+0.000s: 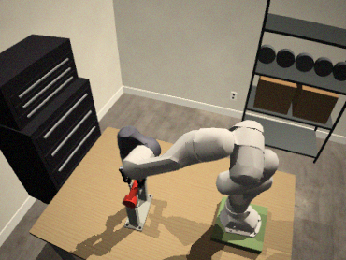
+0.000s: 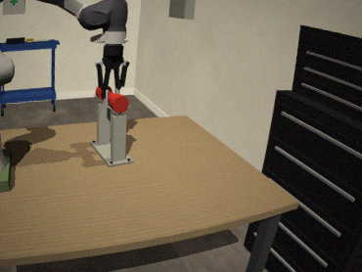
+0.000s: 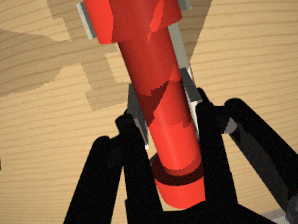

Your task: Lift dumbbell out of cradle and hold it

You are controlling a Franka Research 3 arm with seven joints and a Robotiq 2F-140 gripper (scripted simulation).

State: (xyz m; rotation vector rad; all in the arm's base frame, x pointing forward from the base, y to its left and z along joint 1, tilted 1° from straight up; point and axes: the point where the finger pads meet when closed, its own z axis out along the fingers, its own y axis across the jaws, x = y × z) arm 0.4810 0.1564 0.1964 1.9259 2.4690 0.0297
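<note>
Now: hand 130 mm above the grey cradle. The rest, counted from my hand: red dumbbell: right at my hand.
</note>
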